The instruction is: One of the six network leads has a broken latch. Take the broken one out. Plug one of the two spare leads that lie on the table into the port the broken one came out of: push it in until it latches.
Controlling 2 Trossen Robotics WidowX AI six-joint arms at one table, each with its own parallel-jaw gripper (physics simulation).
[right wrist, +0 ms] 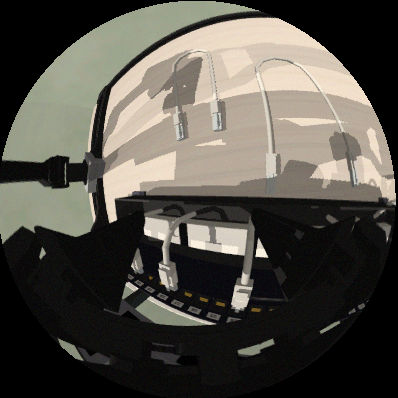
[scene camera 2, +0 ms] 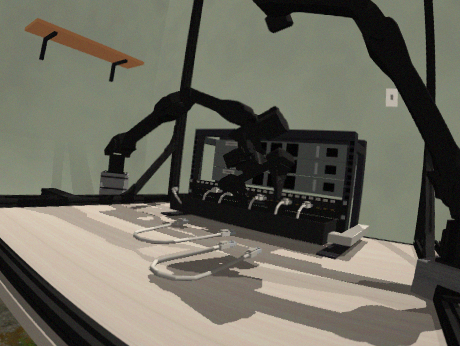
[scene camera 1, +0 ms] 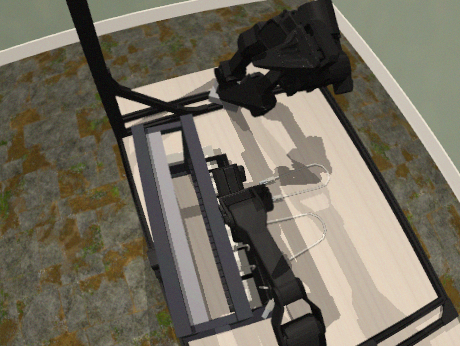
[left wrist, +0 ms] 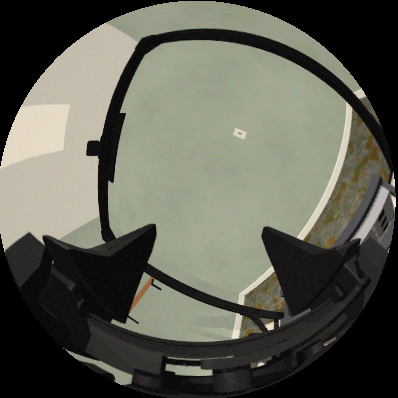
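Grey-white plugs of several network leads sit in a row in the port panel of the rack; another lead shows beside it. I cannot tell which latch is broken. One spare lead lies looped on the table; the other spare lies nearer the rack in scene camera 2. My right gripper is open at the port row, both leads showing between its fingers. My left gripper is open and empty, raised away from the rack.
The rack stands along one table side. A black trough runs in front of its ports. A white bracket-like piece stands at its right end in scene camera 2. A dark frame post rises behind the table.
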